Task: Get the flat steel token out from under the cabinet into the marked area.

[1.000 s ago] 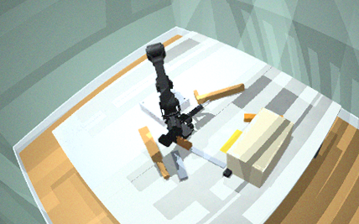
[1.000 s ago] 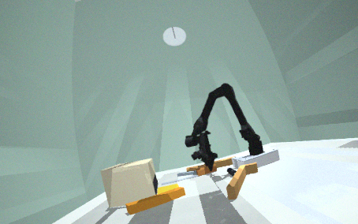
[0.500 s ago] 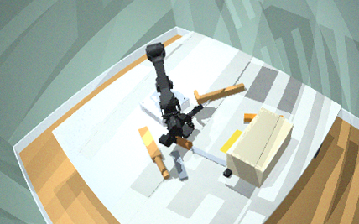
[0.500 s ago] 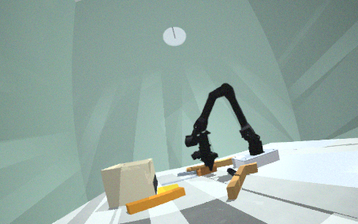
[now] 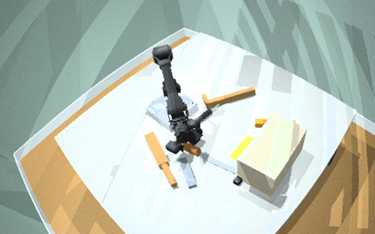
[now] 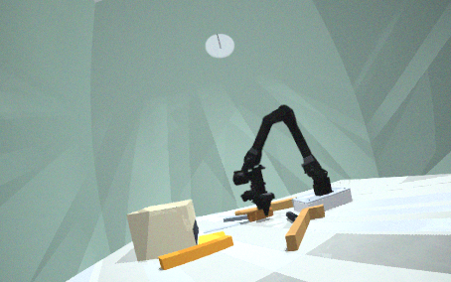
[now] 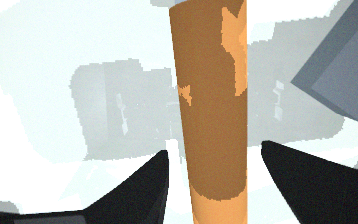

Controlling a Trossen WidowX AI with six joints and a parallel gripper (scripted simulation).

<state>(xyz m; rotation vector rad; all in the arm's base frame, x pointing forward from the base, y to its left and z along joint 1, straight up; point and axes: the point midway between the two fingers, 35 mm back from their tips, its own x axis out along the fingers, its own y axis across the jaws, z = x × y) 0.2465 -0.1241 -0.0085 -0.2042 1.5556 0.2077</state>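
Now: the grey flat bar 110 mm ahead of my gripper tip and 80 mm to the right of it. From my gripper tip the other things lie so: orange paddle 130 mm to the right, 10 mm above; then orange bar 220 mm ahead, 390 mm to the left, 10 mm above.
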